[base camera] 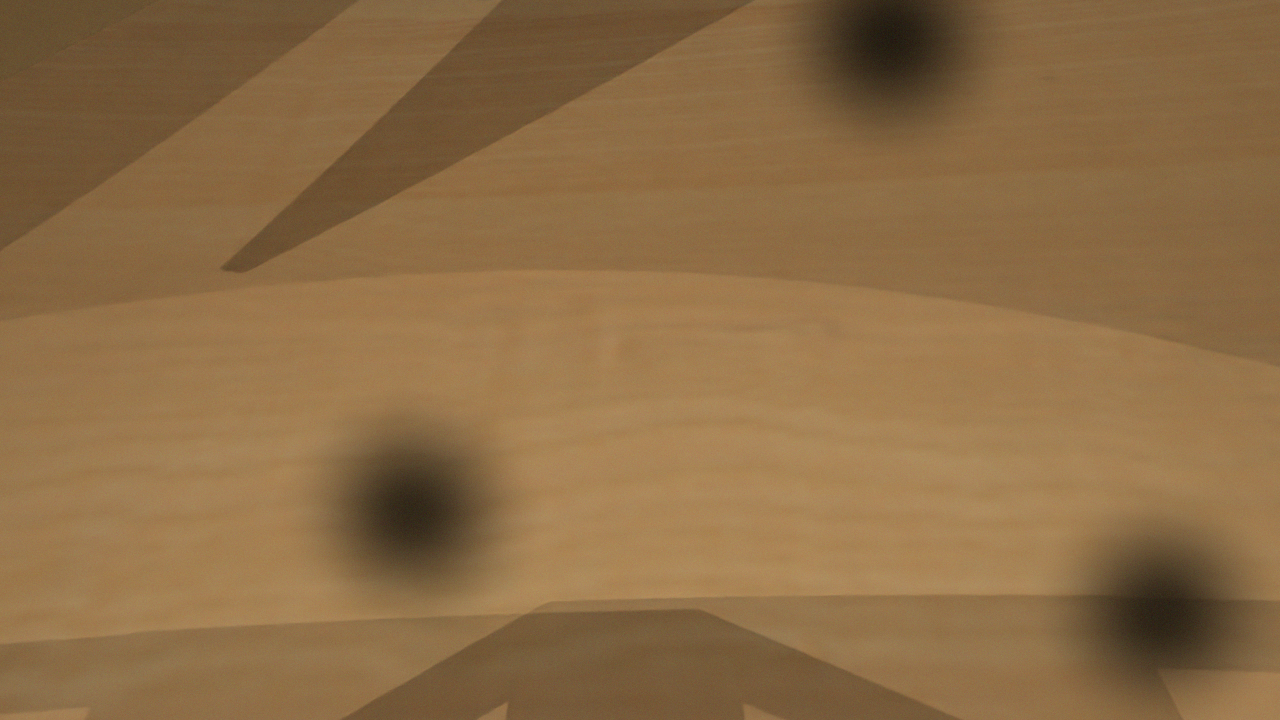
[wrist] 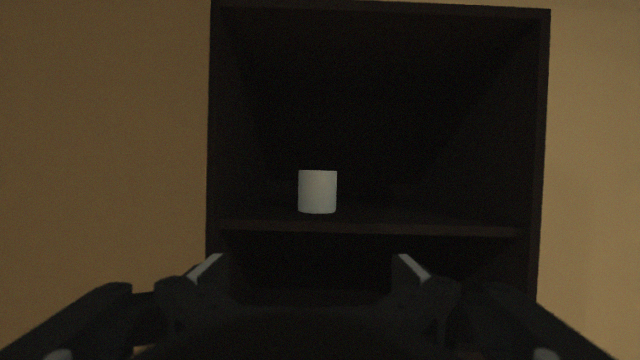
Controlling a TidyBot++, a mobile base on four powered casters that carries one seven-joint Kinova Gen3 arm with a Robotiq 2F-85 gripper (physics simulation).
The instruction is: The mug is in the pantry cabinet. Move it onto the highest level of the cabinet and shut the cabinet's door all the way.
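Places are measured from the arm's base along level axes (x ahead, y left, z up), in millimetres.
Pixels of known places: gripper, fingertip midpoint: [wrist: 310,272].
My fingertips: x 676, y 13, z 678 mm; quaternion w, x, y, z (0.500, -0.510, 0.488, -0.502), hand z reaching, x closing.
Note:
Behind a point stands the place of what it marks.
The white mug [wrist: 317,192] @[z 689, x 1094, y 14 mm] stands upright on a shelf board [wrist: 370,228] @[z 638, x 1008, y -77 mm] inside the dark cabinet [wrist: 543,150] @[z 776, x 991, y -349 mm], left of the middle in the wrist view. The space above this board reaches up to the cabinet's top panel, and another dark compartment shows below it. The cabinet's front is open in this view, and its door does not show. My gripper [wrist: 310,272] @[z 678, x 676, y 13 mm] is open and empty, in front of the cabinet and some way back from the mug, which appears above the fingertips. The mug and the cabinet do not show in the base camera view.
A tan wall [wrist: 105,130] @[z 766, x 824, y 233 mm] shows on both sides of the cabinet. In the base camera view the wooden floor [base camera: 626,358] @[z -397, x 422, y 18 mm] carries broad shadows, and several blurred dark spots lie over the picture.

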